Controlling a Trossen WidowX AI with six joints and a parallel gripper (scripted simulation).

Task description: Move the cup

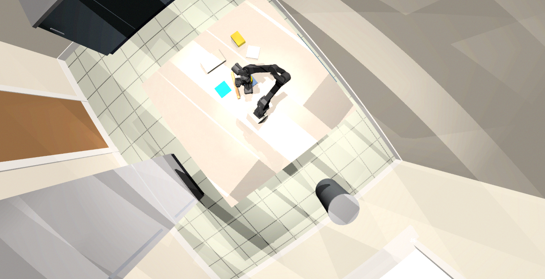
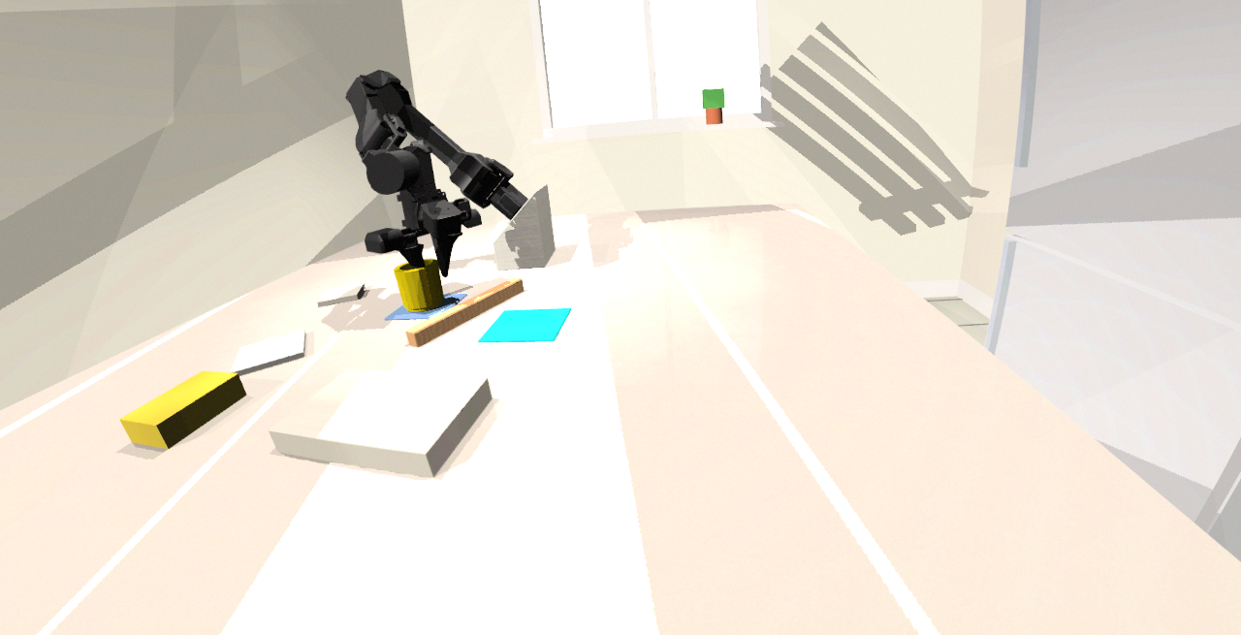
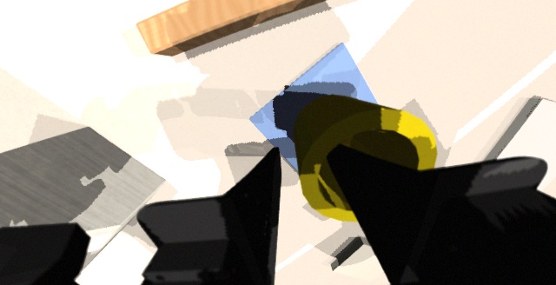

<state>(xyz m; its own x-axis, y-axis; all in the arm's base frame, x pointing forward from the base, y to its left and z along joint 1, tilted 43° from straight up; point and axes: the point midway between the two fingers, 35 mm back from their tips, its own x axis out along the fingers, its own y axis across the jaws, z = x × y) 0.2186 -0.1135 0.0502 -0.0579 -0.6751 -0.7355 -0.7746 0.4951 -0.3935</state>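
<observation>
The cyan pad is 13 cm ahead of my gripper tip, 17 cm to the left of it and 5 cm below it. The rest, counted from my gripper tip: wooden bar (8 cm ahead, 8 cm to the left, 4 cm below); then grey slab (35 cm ahead, 6 cm to the left, 2 cm below); then yellow cup (2 cm ahead, 2 cm to the right).
</observation>
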